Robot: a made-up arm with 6 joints. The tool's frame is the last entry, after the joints.
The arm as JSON. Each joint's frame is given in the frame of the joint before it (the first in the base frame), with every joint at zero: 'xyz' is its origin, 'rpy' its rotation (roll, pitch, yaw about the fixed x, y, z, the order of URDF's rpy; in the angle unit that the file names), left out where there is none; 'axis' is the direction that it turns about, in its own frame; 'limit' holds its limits. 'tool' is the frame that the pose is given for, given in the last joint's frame.
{
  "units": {
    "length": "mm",
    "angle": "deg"
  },
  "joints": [
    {
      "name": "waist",
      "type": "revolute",
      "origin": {
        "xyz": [
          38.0,
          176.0,
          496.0
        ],
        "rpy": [
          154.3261,
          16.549,
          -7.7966
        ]
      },
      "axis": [
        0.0,
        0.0,
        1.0
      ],
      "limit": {
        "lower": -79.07,
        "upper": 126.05
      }
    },
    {
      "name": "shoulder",
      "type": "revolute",
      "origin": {
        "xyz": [
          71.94,
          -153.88,
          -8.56
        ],
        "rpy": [
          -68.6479,
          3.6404,
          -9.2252
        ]
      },
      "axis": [
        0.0,
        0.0,
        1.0
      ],
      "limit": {
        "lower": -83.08,
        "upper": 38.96
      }
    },
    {
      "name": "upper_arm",
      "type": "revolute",
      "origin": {
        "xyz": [
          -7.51,
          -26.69,
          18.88
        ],
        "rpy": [
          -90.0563,
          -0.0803,
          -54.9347
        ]
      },
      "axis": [
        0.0,
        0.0,
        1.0
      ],
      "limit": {
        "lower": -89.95,
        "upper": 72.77
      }
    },
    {
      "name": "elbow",
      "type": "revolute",
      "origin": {
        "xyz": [
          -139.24,
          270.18,
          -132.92
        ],
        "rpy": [
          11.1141,
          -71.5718,
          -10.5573
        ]
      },
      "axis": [
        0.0,
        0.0,
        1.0
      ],
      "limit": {
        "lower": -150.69,
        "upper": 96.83
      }
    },
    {
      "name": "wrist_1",
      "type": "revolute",
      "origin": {
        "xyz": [
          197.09,
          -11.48,
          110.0
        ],
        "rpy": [
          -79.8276,
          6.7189,
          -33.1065
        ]
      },
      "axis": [
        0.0,
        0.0,
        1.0
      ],
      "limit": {
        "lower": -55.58,
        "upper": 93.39
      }
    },
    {
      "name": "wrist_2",
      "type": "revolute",
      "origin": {
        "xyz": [
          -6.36,
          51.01,
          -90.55
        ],
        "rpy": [
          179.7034,
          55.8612,
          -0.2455
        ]
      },
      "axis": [
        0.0,
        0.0,
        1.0
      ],
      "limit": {
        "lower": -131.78,
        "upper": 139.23
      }
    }
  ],
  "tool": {
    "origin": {
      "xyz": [
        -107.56,
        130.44,
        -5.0
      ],
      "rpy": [
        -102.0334,
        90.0,
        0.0
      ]
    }
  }
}
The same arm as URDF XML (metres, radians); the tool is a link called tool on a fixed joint. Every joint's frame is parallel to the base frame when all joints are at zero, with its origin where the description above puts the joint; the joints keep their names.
<robot name="arm">
  <joint name="tool_joint" type="fixed">
    <parent link="link6"/>
    <child link="tool"/>
    <origin xyz="0.0050 0.0780 0.1500" rpy="0.0000 0.0000 0.0000"/>
  </joint>
  <joint name="wrist_2" type="revolute">
    <parent link="link5"/>
    <child link="link6"/>
    <origin xyz="-0.0560 -0.0590 -0.0650"/>
    <axis xyz="-1 0 0"/>
    <limit lower="-2.3000" upper="2.4300"/>
  </joint>
  <joint name="wrist_1" type="revolute">
    <parent link="link4"/>
    <child link="link5"/>
    <origin xyz="0.1970 -0.0130 0.1100"/>
    <axis xyz="0.561192 0.808888 0.175397"/>
    <limit lower="-0.9701" upper="1.6300"/>
  </joint>
  <joint name="elbow" type="revolute">
    <parent link="link3"/>
    <child link="link4"/>
    <origin xyz="-0.1830 0.2630 0.0860"/>
    <axis xyz="0 0 1"/>
    <limit lower="-2.6300" upper="1.6900"/>
  </joint>
  <joint name="upper_arm" type="revolute">
    <parent link="link2"/>
    <child link="link3"/>
    <origin xyz="-0.0140 -0.0200 -0.0230"/>
    <axis xyz="0.949163 0.053598 0.310188"/>
    <limit lower="-1.5699" upper="1.2701"/>
  </joint>
  <joint name="shoulder" type="revolute">
    <parent link="link1"/>
    <child link="link2"/>
    <origin xyz="0.0710 0.1340 -0.0770"/>
    <axis xyz="0.049701 -0.998614 0.0173"/>
    <limit lower="-1.4500" upper="0.6800"/>
  </joint>
  <joint name="waist" type="revolute">
    <parent link="base"/>
    <child link="link1"/>
    <origin xyz="0.0380 0.1760 0.4960"/>
    <axis xyz="-0.313115 -0.394419 -0.863941"/>
    <limit lower="-1.3800" upper="2.2000"/>
  </joint>
  <link name="base"/>
  <link name="link1"/>
  <link name="link2"/>
  <link name="link3"/>
  <link name="link4"/>
  <link name="link5"/>
  <link name="link6"/>
  <link name="tool"/>
</robot>

